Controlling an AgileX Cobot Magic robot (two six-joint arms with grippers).
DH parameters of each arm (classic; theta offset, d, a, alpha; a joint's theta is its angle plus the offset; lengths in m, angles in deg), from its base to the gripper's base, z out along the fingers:
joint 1: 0 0.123 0 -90
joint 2: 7.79 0 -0.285 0
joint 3: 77.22 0 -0.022 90
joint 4: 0 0.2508 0 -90
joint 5: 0 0 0.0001 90
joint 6: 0 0.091 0 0
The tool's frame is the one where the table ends.
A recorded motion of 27 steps. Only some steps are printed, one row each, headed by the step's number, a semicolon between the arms.
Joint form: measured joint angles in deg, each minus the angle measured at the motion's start. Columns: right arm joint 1, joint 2, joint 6, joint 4, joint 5, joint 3; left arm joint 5, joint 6, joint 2, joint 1, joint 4, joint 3.
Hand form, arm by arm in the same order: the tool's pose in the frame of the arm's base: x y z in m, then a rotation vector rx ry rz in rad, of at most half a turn. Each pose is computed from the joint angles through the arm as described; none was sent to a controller.
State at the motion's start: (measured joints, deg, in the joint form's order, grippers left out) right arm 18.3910 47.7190 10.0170 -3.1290 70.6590 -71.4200; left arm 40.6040 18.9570 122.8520 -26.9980 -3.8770 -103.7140
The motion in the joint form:
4: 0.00 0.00 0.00 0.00 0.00 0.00; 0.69 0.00 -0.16 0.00 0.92 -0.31
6: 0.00 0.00 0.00 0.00 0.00 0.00; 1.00 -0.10 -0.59 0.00 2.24 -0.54
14: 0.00 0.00 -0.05 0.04 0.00 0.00; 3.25 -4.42 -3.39 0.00 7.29 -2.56
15: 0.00 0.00 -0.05 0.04 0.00 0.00; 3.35 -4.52 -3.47 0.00 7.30 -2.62
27: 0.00 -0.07 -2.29 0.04 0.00 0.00; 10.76 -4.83 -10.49 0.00 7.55 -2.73
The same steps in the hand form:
4: 0.1112 0.0320 0.4368 -0.1630 2.3030 0.1857; 0.4317 -0.2234 0.2273 0.9559 2.3453 -0.1145
6: 0.1112 0.0320 0.4368 -0.1630 2.3030 0.1857; 0.4316 -0.2219 0.2319 0.9662 2.3339 -0.0897
14: 0.1111 0.0321 0.4368 -0.1640 2.3030 0.1861; 0.4292 -0.2145 0.2642 0.9117 2.3036 -0.0234
15: 0.1111 0.0321 0.4368 -0.1640 2.3030 0.1861; 0.4290 -0.2143 0.2651 0.9094 2.3038 -0.0240
27: 0.1108 0.0320 0.4369 -0.2087 2.2967 0.1664; 0.4029 -0.2002 0.3155 0.8979 2.3127 -0.0164

